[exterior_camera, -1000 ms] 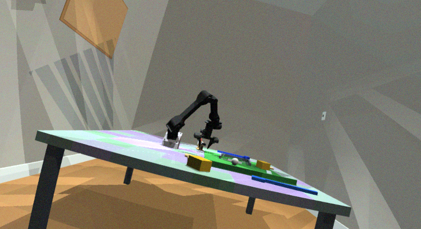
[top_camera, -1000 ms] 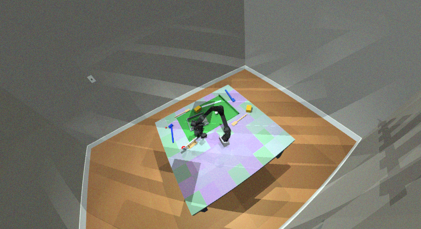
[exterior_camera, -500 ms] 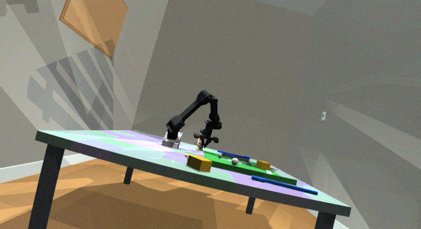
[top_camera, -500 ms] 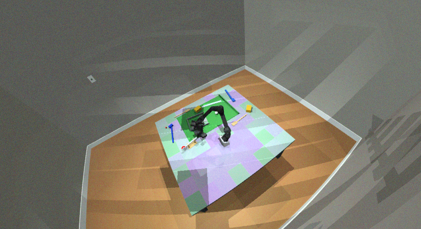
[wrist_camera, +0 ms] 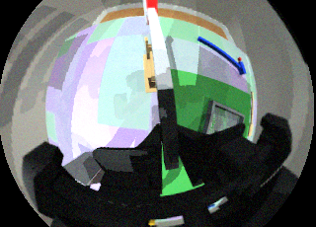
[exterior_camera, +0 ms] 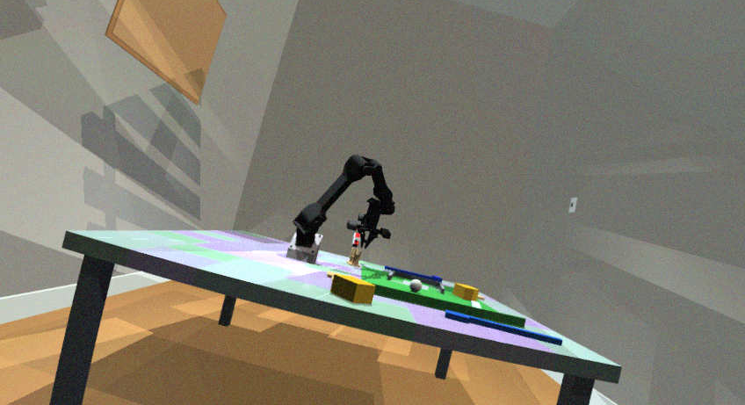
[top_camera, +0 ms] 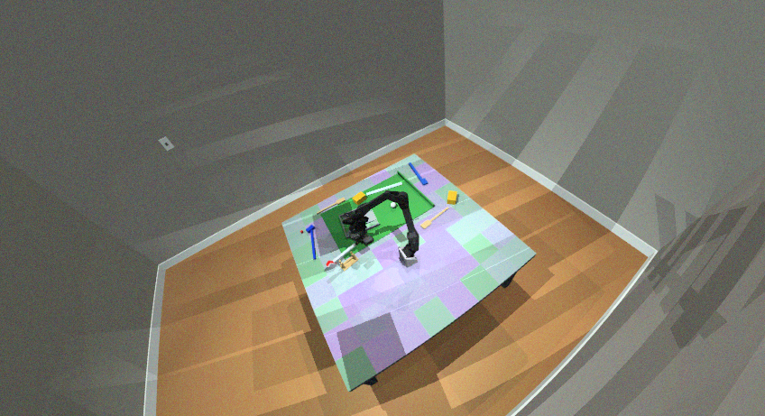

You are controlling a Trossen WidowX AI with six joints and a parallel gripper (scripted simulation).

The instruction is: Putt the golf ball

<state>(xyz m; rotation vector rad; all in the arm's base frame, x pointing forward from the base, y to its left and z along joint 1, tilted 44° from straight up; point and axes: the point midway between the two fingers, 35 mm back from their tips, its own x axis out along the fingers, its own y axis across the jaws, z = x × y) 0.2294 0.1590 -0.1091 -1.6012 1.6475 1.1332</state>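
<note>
My gripper tip is 20 mm past the red putter, 110 mm to the right of it and 20 mm below it. The rest, counted from my gripper tip: white golf ball 200 mm ahead, 350 mm to the right, 70 mm below; then green mat 260 mm ahead, 230 mm to the right, 90 mm below.
</note>
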